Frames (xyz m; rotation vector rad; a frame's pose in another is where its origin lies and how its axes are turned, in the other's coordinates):
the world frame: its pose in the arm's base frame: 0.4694 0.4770 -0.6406 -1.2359 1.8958 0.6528
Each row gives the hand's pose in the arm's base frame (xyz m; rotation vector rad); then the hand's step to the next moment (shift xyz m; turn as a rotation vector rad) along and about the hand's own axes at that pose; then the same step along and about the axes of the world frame.
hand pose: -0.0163 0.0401 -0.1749 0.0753 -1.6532 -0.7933
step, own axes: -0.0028 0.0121 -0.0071 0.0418 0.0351 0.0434
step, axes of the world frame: -0.0100 -0.0076 0.0068 -0.0488 0.0448 -0.0219
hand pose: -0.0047 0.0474 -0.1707 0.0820 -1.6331 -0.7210
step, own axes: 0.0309 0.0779 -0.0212 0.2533 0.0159 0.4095
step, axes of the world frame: -0.0840 -0.0197 0.0050 -0.1150 0.4158 -0.2144
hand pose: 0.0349 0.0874 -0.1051 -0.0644 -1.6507 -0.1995
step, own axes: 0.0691 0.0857 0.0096 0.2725 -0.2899 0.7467
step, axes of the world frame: -0.1037 0.0346 0.0163 0.1327 0.6683 -0.5016
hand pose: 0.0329 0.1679 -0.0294 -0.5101 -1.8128 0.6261
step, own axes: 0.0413 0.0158 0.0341 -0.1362 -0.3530 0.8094
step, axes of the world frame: -0.0150 0.0537 0.0035 0.5030 0.4824 -0.5590
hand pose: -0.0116 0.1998 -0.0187 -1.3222 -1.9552 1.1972
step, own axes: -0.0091 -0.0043 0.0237 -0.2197 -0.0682 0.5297
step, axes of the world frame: 0.0195 0.0080 -0.0148 0.4552 0.1560 -0.3193
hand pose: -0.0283 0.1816 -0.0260 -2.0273 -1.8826 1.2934
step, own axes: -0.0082 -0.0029 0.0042 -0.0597 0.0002 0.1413
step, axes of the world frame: 0.0027 0.0003 -0.0093 0.1290 0.0261 -0.0787
